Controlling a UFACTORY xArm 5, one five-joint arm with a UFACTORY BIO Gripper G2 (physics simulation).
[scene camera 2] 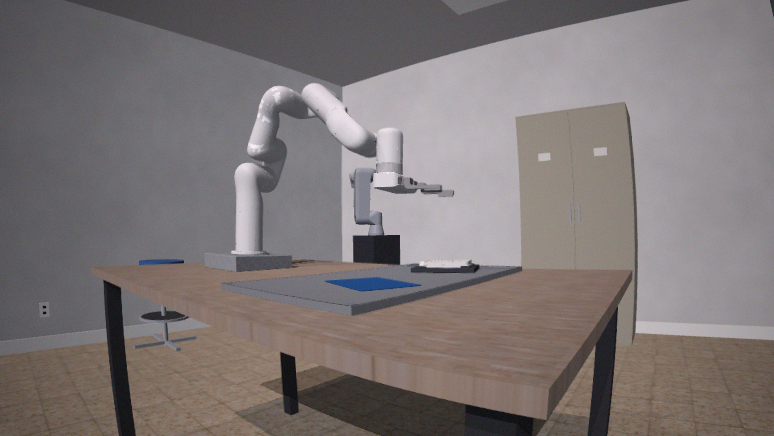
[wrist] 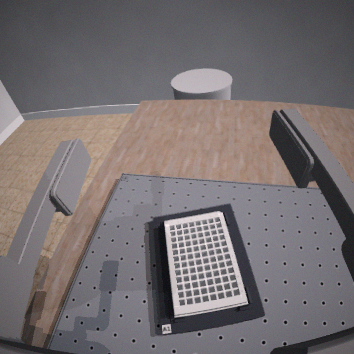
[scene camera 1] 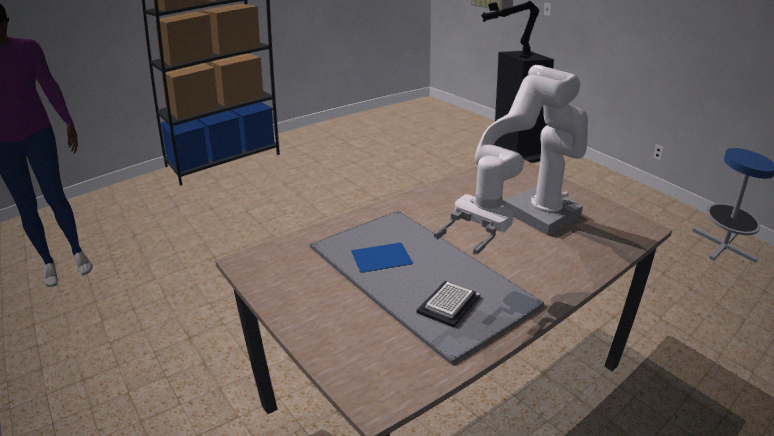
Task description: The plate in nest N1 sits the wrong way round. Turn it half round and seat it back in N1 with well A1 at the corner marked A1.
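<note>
The white well plate (scene camera 1: 450,299) (scene camera 2: 445,263) (wrist: 206,262) lies flat in the black nest (scene camera 1: 466,306) (scene camera 2: 444,269) (wrist: 255,310). In the wrist view the A1 label (wrist: 166,329) is at the nest's near left corner, outside the plate. The plate's own lettering is too small to read. My gripper (scene camera 1: 457,242) (scene camera 2: 439,190) (wrist: 181,161) is open, its fingers wide apart with nothing between them. It hangs well above the table, on the arm-base side of the nest, touching neither plate nor nest.
The nest stands on a grey perforated board (scene camera 1: 433,259) (scene camera 2: 270,287) (wrist: 295,225). A flat blue sheet (scene camera 1: 381,257) (scene camera 2: 372,283) lies on the same board, apart from the nest. The arm's grey base block (scene camera 1: 552,219) (scene camera 2: 238,262) stands behind the board. A person (scene camera 1: 27,92) stands beyond the table.
</note>
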